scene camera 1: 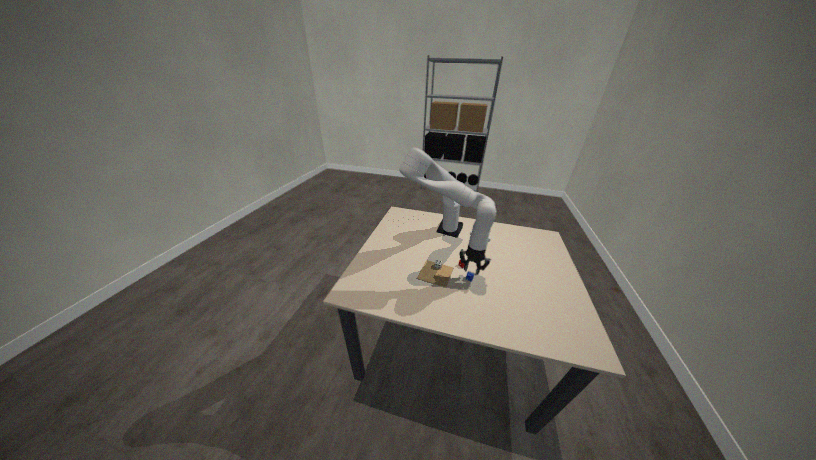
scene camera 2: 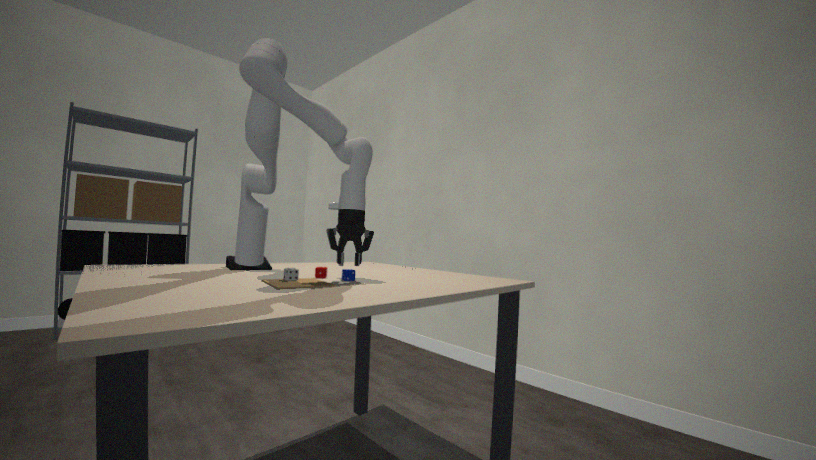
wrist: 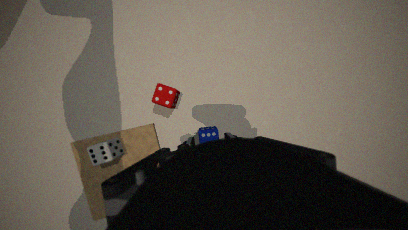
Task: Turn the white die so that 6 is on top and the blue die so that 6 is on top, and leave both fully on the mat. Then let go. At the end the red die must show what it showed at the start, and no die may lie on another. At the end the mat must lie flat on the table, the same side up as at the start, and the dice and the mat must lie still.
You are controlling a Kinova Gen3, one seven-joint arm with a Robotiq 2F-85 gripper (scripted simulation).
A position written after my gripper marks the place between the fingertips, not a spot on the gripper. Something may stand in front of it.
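Note:
There is my gripper [scene camera 2: 349, 265], and I find it again in the wrist view, my gripper [wrist: 209, 141]. I also see a mat [wrist: 139, 142].

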